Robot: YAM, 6 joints.
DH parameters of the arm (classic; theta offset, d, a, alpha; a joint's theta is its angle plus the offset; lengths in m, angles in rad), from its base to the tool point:
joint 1: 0 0.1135 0.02 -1.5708
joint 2: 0 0 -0.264 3.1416
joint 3: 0.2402 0 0.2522 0
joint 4: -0.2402 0 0.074 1.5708
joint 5: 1.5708 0 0 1.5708
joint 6: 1.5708 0.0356 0 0
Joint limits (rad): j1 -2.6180..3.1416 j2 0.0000..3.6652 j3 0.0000..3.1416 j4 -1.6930..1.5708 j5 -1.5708..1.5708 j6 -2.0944..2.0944
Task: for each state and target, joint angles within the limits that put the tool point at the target. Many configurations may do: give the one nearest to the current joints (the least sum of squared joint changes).
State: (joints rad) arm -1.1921 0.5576 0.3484 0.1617 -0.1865 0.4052
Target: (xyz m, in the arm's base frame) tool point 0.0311 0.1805 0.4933
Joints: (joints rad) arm -1.6898 0.0960 1.2104 0.4031 -0.2685 0.4052
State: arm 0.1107 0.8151 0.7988 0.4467 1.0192 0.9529
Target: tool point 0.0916 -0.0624 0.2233
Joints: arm -0.2869 0.3235 0.1423 0.3112 1.2632 0.9529
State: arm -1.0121 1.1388 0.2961 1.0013 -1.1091 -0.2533
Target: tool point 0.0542 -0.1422 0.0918
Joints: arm -1.4166 1.3757 0.0000 0.7610 -1.0991 -0.2533
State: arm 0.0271 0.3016 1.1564 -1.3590 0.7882 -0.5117
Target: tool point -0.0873 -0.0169 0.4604
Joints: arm -0.0899 0.3748 1.5438 -1.1556 0.7655 -0.5117
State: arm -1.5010 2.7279 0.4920 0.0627 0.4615 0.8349
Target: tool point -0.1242 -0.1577 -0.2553
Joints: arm -2.1536 3.2215 1.1708 0.2573 0.4947 0.8349
